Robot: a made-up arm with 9 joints. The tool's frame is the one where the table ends. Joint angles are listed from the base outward.
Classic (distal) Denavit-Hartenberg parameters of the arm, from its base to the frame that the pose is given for. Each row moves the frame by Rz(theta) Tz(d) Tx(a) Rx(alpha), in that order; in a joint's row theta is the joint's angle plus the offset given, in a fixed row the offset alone. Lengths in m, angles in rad.
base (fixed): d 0.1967  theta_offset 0  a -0.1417  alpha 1.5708
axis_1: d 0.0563  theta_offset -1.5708  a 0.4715  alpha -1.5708
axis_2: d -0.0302  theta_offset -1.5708  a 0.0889  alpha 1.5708
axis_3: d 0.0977  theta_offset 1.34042  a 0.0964  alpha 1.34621
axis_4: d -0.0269  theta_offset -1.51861  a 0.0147  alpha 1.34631
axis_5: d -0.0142  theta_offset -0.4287  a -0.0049  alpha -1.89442
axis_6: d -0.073  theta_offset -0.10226  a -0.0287  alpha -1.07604
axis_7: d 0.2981  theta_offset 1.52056  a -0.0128  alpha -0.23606
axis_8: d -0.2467  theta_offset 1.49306  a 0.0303  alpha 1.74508
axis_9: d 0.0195  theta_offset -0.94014  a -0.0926  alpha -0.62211
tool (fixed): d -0.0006  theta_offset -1.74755  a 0  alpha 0
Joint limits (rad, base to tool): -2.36..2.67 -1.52..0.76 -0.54..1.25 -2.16..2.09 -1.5..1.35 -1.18..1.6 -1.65..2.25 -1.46..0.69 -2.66..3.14
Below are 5 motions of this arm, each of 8 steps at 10 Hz.
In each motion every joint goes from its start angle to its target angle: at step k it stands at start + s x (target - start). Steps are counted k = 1, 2, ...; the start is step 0. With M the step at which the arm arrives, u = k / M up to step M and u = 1 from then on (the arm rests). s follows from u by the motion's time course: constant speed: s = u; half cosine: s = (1 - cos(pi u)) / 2; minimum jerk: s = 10 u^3 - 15 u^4 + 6 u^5.
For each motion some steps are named. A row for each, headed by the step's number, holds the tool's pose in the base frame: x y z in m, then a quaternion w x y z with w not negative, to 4 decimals.
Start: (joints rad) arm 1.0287 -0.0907 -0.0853 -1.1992 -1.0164 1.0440 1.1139 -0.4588 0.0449
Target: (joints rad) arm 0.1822 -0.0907 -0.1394 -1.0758 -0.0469 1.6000 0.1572 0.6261 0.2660
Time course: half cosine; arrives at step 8
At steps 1, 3, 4, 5, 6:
1: 0.2792 -0.2739 0.1260 0.7554 0.3023 -0.5289 0.2412
3: 0.2507 -0.2497 0.0575 0.8465 0.1773 -0.4325 0.2550
4: 0.2221 -0.2299 0.0099 0.8843 0.0885 -0.3548 0.2905
5: 0.1852 -0.2086 -0.0357 0.8979 0.0065 -0.2724 0.3456
6: 0.1472 -0.1901 -0.0715 0.8901 -0.0537 -0.2016 0.4052

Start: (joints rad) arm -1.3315 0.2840 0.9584 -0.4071 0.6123 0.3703 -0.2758 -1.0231 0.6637
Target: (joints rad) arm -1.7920 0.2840 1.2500 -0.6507 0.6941 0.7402 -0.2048 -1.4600 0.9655
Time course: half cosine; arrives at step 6
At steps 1, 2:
1: -0.5506 -0.0492 0.0232 0.1967 0.3305 -0.7723 -0.5056
2: -0.5607 -0.0487 0.0672 0.2125 0.3213 -0.7740 -0.5025

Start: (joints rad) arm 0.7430 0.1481 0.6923 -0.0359 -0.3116 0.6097 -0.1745 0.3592 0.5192
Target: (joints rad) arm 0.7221 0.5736 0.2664 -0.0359 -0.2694 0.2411 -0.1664 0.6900 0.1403
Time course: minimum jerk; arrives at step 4
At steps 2, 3, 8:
2: 0.1944 -0.0277 0.0191 0.3778 -0.3176 -0.1762 0.8517
3: 0.2192 -0.0714 0.0244 0.4016 -0.2180 -0.2906 0.8407
8: 0.2270 -0.0828 0.0233 0.4074 -0.1879 -0.3182 0.8351

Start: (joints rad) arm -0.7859 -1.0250 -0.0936 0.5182 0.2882 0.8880 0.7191 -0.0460 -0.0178
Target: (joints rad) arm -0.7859 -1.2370 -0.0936 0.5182 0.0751 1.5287 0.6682 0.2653 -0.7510
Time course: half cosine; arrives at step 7
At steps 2, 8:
2: -0.3355 0.1238 -0.1357 0.2839 -0.4330 0.0673 0.8529
8: -0.3678 0.0896 -0.0326 0.3614 -0.2272 -0.4532 0.7825

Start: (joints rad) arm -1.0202 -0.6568 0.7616 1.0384 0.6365 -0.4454 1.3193 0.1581 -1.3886
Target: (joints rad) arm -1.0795 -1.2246 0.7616 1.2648 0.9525 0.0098 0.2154 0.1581 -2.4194
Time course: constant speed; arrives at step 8
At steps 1, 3, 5, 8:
1: -0.4525 0.0837 -0.0275 0.6351 -0.1628 -0.2151 0.7238
3: -0.4923 0.0790 -0.0050 0.5534 -0.2522 -0.3923 0.6901
5: -0.5358 0.0621 0.0064 0.4457 -0.2788 -0.5773 0.6248
8: -0.5855 0.0164 -0.0014 0.2552 -0.2005 -0.8197 0.4721

